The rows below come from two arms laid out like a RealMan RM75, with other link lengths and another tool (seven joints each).
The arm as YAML. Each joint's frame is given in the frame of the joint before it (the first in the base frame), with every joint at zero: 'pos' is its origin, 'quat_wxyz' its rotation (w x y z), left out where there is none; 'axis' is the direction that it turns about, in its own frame. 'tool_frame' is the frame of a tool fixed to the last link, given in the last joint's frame.
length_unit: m
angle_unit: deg
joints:
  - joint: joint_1
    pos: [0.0, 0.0, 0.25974]
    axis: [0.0, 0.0, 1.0]
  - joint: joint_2
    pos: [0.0, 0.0, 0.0]
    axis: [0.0, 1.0, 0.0]
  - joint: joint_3
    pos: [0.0, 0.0, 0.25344]
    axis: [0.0, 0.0, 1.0]
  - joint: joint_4
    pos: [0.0, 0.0, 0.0]
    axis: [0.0, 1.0, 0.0]
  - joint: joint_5
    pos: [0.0, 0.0, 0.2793]
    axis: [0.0, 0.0, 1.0]
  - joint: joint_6
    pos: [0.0, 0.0, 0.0]
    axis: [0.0, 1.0, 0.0]
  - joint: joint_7
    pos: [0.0, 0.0, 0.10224]
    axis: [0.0, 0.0, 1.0]
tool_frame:
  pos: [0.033, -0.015, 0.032]
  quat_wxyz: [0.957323, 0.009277, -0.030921, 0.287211]
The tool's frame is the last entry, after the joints.
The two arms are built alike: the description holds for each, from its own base.
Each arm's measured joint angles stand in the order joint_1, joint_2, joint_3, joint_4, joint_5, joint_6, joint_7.
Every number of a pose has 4 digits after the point.
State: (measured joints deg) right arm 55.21 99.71 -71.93 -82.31 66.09 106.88 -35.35; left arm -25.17 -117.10 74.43 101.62 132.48 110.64 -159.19
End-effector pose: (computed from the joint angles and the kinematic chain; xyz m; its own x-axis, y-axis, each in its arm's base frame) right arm 0.0105 0.4200 0.1695 0.6874 -0.7244 -0.0520 -0.7190 -0.6687 -0.1893; left arm -0.1012 0.3749 0.1068 0.9223 0.2431 -0.3004 0.2037 -0.9664 -0.1566
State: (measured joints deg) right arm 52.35 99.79 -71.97 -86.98 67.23 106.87 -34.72; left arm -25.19 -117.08 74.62 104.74 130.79 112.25 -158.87
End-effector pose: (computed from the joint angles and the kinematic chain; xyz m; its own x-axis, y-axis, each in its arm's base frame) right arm 0.0133 0.4084 0.1732 0.7022 -0.7085 -0.0702 -0.7065 -0.6813 -0.1915; left arm -0.0861 0.3655 0.1112 0.9366 0.1867 -0.2964 0.1504 -0.9785 -0.1408
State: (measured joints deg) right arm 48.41 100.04 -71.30 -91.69 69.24 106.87 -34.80; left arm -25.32 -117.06 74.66 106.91 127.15 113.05 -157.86
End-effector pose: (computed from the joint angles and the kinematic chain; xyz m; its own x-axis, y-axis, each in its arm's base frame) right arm 0.0217 0.3953 0.1779 0.7127 -0.6949 -0.0959 -0.6992 -0.6926 -0.1772; left arm -0.0696 0.3564 0.1130 0.9582 0.1111 -0.2635 0.0854 -0.9906 -0.1070
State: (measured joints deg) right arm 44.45 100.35 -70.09 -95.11 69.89 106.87 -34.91; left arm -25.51 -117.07 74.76 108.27 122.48 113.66 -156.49
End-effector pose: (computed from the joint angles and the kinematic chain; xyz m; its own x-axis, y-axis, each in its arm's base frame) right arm 0.0362 0.3861 0.1844 0.7024 -0.7005 -0.1262 -0.7107 -0.6802 -0.1797; left arm -0.0536 0.3467 0.1127 0.9763 0.0271 -0.2148 0.0148 -0.9982 -0.0582
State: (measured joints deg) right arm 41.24 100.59 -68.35 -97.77 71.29 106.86 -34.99; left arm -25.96 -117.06 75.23 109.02 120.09 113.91 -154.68
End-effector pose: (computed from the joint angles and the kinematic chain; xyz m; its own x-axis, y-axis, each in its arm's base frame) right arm 0.0468 0.3777 0.1921 0.6917 -0.7036 -0.1627 -0.7221 -0.6706 -0.1699; left arm -0.0420 0.3406 0.1111 0.9804 -0.0464 -0.1915 -0.0527 -0.9982 -0.0278
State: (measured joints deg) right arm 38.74 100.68 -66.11 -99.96 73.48 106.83 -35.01; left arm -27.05 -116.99 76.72 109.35 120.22 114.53 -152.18
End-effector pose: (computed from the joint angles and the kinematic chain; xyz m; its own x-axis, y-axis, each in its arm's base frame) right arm 0.0532 0.3698 0.2017 0.6834 -0.7004 -0.2058 -0.7293 -0.6674 -0.1506; left arm -0.0320 0.3360 0.1049 0.9696 -0.1276 -0.2088 -0.1295 -0.9916 0.0046
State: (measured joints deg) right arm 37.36 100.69 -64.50 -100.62 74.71 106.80 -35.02; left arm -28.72 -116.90 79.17 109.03 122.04 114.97 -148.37
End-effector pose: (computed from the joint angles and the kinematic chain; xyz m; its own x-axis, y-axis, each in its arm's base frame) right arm 0.0587 0.3665 0.2084 0.6705 -0.7039 -0.2343 -0.7397 -0.6586 -0.1381; left arm -0.0223 0.3329 0.0938 0.9413 -0.2288 -0.2480 -0.2245 -0.9734 0.0458
